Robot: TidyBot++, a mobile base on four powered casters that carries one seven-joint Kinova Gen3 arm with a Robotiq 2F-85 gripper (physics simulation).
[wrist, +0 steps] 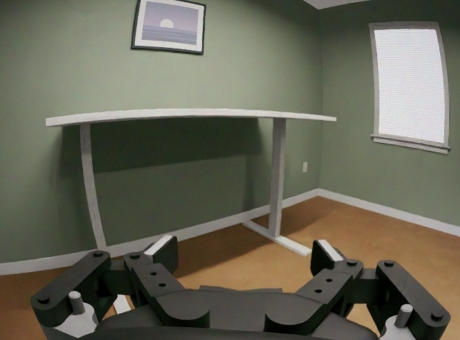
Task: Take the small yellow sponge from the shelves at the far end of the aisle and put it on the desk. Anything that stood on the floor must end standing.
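Note:
The desk [200,114] is a white, thin-topped table on two legs, standing against the green wall in the middle of the wrist view. Its top is seen almost edge-on, so its upper surface hardly shows. My gripper [244,254] is open, with nothing between its fingers. It is at the bottom of the view, apart from the desk, which stands beyond it. The small yellow sponge and the shelves do not show in this view.
The desk's right leg [277,180] stands on a long white foot [292,245] on the brown floor [360,240]. The left leg [90,185] is partly hidden low down by my gripper. A framed picture [172,25] and a window [410,85] are on the walls.

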